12 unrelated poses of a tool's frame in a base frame.
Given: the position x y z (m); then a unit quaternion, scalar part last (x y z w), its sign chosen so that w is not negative.
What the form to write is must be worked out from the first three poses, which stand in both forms.
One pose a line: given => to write
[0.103 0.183 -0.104 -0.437 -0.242 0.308 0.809] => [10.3 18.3 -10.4 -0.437 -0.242 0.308 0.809]
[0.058 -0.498 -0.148 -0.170 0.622 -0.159 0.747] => [5.8 -49.8 -14.8 -0.170 0.622 -0.159 0.747]
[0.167 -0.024 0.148 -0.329 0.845 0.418 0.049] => [16.7 -2.4 14.8 -0.329 0.845 0.418 0.049]
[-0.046 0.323 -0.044 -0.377 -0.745 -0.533 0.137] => [-4.6 32.3 -4.4 -0.377 -0.745 -0.533 0.137]
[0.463 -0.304 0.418 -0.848 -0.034 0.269 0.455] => [46.3 -30.4 41.8 -0.848 -0.034 0.269 0.455]
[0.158 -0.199 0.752 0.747 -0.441 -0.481 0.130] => [15.8 -19.9 75.2 0.747 -0.441 -0.481 0.130]
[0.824 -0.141 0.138 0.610 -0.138 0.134 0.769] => [82.4 -14.1 13.8 0.610 -0.138 0.134 0.769]
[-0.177 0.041 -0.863 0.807 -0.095 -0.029 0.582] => [-17.7 4.1 -86.3 0.807 -0.095 -0.029 0.582]
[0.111 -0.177 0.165 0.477 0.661 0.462 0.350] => [11.1 -17.7 16.5 0.477 0.661 0.462 0.350]
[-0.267 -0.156 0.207 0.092 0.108 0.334 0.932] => [-26.7 -15.6 20.7 0.092 0.108 0.334 0.932]
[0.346 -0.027 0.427 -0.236 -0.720 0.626 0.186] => [34.6 -2.7 42.7 -0.236 -0.720 0.626 0.186]
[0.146 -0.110 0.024 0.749 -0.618 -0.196 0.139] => [14.6 -11.0 2.4 0.749 -0.618 -0.196 0.139]
